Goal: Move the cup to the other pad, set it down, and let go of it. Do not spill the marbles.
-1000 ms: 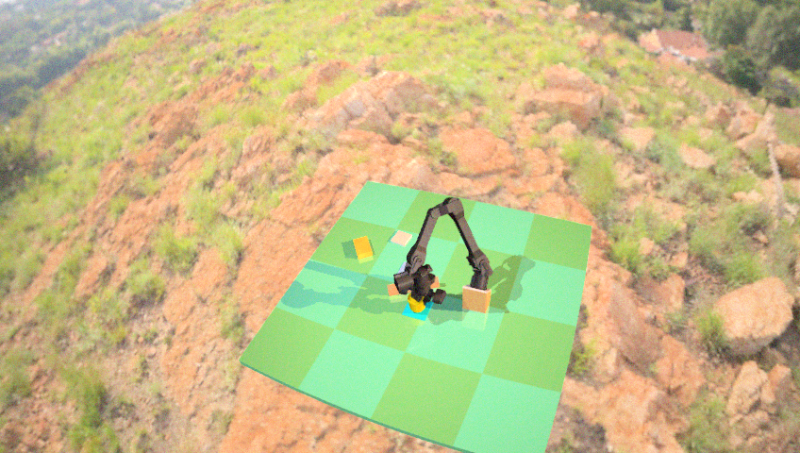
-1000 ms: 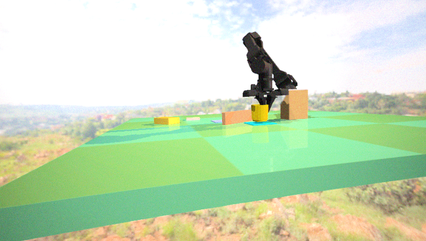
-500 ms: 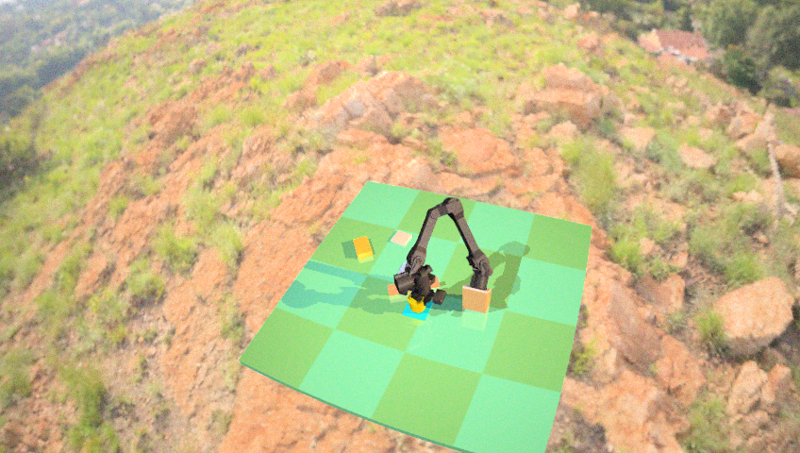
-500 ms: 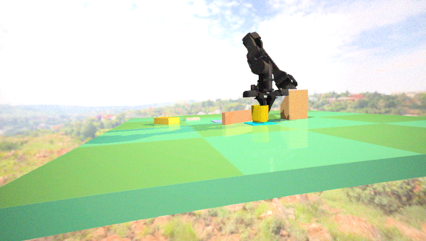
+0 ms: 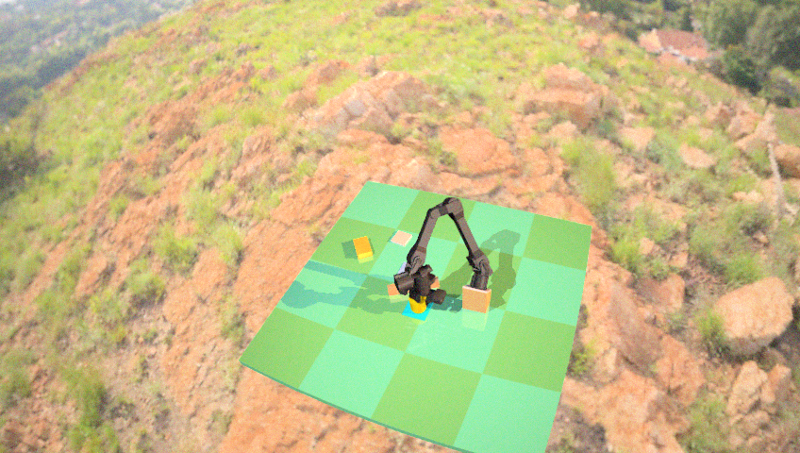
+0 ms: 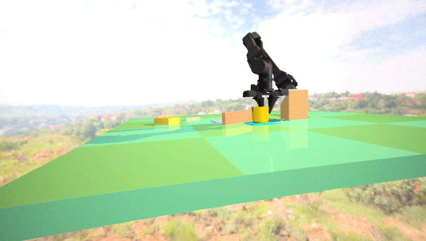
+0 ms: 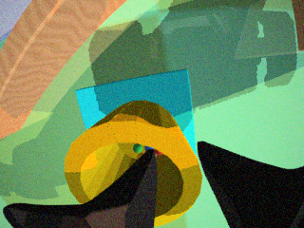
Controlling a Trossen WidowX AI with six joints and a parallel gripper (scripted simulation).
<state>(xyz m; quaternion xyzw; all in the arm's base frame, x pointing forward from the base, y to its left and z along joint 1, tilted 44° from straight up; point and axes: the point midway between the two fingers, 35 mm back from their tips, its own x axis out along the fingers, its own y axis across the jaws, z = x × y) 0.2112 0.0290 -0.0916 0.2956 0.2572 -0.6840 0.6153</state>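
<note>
Now: the yellow cup 2 cm ahead of my gripper tip and 1 cm below it. Also, from my gripper tip: lilac pad: 12 cm ahead, 19 cm to the right, 5 cm below; then cyan pad: 3 cm ahead, 5 cm below; then orange bar: 8 cm ahead, 10 cm to the right, 2 cm below.
</note>
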